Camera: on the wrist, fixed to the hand. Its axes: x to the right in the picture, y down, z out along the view.
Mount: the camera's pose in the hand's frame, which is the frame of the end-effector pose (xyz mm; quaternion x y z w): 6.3 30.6 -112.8 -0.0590 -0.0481 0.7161 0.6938
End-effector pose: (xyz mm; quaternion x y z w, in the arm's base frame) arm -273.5 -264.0 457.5 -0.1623 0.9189 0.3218 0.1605
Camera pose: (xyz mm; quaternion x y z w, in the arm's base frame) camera -312.9 -315.2 555.1 -0.5514 -0.7271 -0.4002 0.0845
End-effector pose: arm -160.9 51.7 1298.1 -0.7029 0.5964 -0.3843 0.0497
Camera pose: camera -253.1 81.3 1363.9 -0.0820 0.9375 -0.1621 0.2969
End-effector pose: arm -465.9 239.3 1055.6 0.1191 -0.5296 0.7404 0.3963
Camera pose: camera -464.4 337.5 991.9 0.2844 0.5155 -0.7606 0.2737
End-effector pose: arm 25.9 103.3 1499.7 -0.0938 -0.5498 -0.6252 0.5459
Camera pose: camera 102.0 16.7 1479.5 -0.5211 -0.3037 -0.0708 0.7945
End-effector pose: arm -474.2 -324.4 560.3 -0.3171 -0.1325 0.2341 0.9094
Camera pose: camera -435.3 -358.2 455.2 -0.3573 0.0776 0.8211 0.4382
